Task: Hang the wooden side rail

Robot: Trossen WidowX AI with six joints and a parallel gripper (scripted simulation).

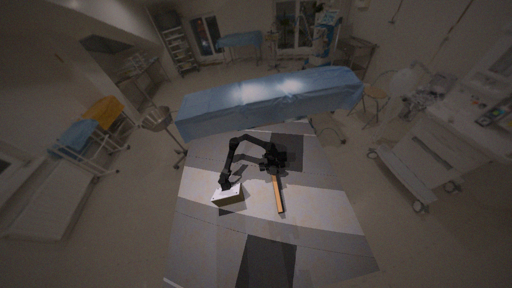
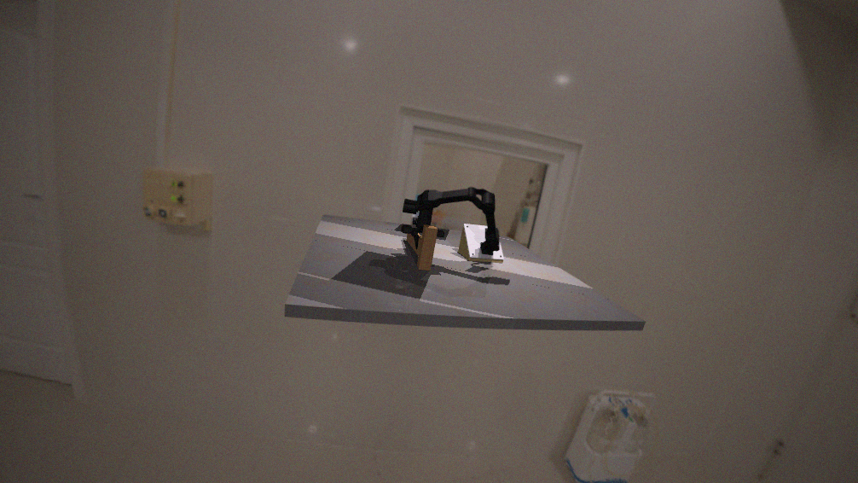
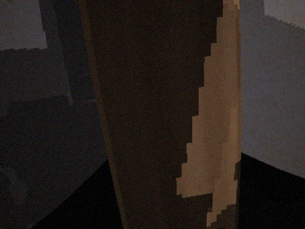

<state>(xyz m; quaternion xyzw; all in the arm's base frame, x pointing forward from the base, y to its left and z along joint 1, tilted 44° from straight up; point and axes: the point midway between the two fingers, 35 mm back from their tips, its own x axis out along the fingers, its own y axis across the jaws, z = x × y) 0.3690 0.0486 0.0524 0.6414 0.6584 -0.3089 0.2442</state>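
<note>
The headboard post is 10 mm ahead of my gripper tip, 120 mm to the left of it and 40 mm above it.
</note>
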